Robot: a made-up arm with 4 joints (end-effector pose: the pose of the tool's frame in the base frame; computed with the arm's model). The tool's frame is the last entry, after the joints. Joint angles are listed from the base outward.
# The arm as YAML. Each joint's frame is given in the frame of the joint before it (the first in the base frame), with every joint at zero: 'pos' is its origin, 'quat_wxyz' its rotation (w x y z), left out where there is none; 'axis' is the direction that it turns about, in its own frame. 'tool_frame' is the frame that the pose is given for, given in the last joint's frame.
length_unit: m
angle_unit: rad
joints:
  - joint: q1
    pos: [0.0, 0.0, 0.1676]
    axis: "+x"
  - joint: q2
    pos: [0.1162, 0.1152, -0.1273]
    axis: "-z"
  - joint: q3
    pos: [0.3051, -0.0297, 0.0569]
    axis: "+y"
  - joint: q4
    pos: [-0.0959, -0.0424, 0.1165]
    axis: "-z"
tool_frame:
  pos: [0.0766, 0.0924, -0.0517]
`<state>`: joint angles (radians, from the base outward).
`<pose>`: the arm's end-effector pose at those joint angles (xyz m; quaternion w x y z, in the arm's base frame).
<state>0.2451 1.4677 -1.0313 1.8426</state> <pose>-0.0294 -0.1177 0.0756 0.0840 -0.0822 0.3749 0.9196</pose>
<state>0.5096 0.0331 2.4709 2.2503</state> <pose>0.5116 -0.0394 0.0582 0.3455 -0.7834 0.4829 -0.1835</pose>
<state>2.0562 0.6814 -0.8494 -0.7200</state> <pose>0.2946 0.0753 0.2437 0.6980 0.6429 -0.1777 -0.2606</pose>
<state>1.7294 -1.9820 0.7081 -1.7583</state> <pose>0.0513 -0.1554 0.4457 0.1500 0.2356 0.4584 -0.8437</pose>
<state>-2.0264 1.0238 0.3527 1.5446</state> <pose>0.1609 0.0972 0.3865 0.1089 -0.2601 -0.7116 -0.6435</pose>
